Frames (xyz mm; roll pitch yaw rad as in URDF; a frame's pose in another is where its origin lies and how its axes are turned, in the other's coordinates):
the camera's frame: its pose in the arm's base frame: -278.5 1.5 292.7 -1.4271 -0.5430 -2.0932
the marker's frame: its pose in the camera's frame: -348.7 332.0 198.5 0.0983 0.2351 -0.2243
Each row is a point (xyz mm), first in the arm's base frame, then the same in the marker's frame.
Working: the arm's base frame: its pose in the marker's frame: 97.8 -94.7 48.8 -0.9535 -0.9238 -2.8984

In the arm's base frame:
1: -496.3 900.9 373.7
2: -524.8 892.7 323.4
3: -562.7 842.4 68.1
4: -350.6 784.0 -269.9
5: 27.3 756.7 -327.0
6: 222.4 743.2 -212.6
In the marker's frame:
1: 185.7 -924.1 -659.7
2: 174.0 -879.9 -695.9
3: 56.4 -664.5 -790.5
4: -256.9 -423.5 -710.5
5: -501.3 -419.9 -415.5
6: -535.1 -516.3 -213.3

